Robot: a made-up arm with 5 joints. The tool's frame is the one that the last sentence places. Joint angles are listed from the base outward.
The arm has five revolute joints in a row. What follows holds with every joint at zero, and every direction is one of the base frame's.
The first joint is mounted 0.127 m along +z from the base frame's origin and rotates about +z.
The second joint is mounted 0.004 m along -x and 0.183 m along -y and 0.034 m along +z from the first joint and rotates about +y.
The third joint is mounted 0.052 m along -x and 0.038 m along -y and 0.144 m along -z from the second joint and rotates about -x.
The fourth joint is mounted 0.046 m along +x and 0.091 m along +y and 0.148 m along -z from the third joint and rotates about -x.
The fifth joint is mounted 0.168 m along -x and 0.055 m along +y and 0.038 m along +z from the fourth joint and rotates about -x.
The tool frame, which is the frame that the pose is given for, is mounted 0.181 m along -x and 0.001 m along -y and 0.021 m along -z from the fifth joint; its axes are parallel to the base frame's.
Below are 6 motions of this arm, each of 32 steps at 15 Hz.
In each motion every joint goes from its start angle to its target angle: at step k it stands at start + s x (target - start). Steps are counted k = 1, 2, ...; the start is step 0. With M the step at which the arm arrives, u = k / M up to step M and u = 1 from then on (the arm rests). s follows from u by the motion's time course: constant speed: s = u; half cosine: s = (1 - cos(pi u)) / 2; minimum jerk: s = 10 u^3 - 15 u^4 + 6 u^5.
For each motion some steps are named. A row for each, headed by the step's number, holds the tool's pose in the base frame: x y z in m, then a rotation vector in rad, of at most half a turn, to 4 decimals.
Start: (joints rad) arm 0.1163 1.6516 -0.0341 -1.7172 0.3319
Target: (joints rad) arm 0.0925 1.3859 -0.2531 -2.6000 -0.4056
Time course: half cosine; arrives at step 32
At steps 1, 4, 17, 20, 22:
1: -0.2014 -0.1762 0.5345 0.9744 1.3812 -1.0681
4: -0.2048 -0.1769 0.5324 1.0275 1.3463 -1.1133
17: -0.2576 -0.1872 0.4991 1.7918 0.7304 -1.6746
20: -0.2742 -0.1893 0.4882 2.0017 0.5192 -1.8013
22: -0.2847 -0.1902 0.4811 2.1272 0.3819 -1.8716

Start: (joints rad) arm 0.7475 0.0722 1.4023 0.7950 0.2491
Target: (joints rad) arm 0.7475 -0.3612 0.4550 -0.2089 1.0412
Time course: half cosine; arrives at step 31
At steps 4, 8, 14, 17, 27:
4: -0.0329 -0.5170 -0.1332 -2.2799 -0.8663 0.4085
8: -0.0399 -0.4874 -0.1638 -2.1402 -0.8366 0.3978
14: -0.0523 -0.4130 -0.2145 -1.8071 -0.7885 0.3828
17: -0.0568 -0.3718 -0.2310 -1.6166 -0.7724 0.3811
27: -0.0594 -0.2833 -0.2439 -1.1292 -0.7570 0.4010

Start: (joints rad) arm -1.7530 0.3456 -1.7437 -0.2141 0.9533
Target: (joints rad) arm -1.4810 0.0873 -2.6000 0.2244 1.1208
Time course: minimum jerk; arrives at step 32
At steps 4, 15, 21, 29, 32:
4: -0.0693 0.3574 0.2771 1.0189 -0.6552 -1.7352
15: -0.1642 0.3543 0.2683 1.0285 -0.7531 -1.5644
21: -0.2447 0.3433 0.2473 1.0485 -0.8218 -1.4212
29: -0.2980 0.3298 0.2256 1.0671 -0.8628 -1.3231
32: -0.2997 0.3292 0.2248 1.0677 -0.8640 -1.3198

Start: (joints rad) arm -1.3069 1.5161 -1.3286 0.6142 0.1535
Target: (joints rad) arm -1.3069 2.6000 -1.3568 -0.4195 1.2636
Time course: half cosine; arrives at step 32
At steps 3, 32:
3: -0.0445 0.0495 0.5144 1.4069 1.0236 -1.4270
32: -0.0224 -0.2854 0.3947 1.8817 2.1192 -1.0653

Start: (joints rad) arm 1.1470 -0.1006 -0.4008 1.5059 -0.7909
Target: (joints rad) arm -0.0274 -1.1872 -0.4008 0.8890 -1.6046
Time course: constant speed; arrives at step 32
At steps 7, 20, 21, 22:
7: -0.1387 -0.2000 -0.2301 0.1494 -0.3161 0.8812
20: -0.0597 -0.0288 -0.2810 0.7037 -0.6377 0.6079
21: -0.0483 -0.0206 -0.2816 0.7360 -0.6715 0.5990
22: -0.0364 -0.0135 -0.2818 0.7665 -0.7060 0.5920

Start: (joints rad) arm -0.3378 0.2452 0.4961 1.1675 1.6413
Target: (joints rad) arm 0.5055 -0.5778 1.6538 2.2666 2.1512
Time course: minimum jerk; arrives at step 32
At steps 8, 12, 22, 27, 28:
8: -0.4500 -0.0953 -0.1410 2.6857 -0.2882 -0.2920
12: -0.3908 -0.2161 -0.1986 2.2153 -0.1069 -0.0791
22: -0.0537 -0.4554 -0.2457 0.7672 -0.2848 0.4863
27: 0.0417 -0.4683 -0.2306 0.4140 -0.4713 0.5461
28: 0.0499 -0.4684 -0.2289 0.3833 -0.4902 0.5485

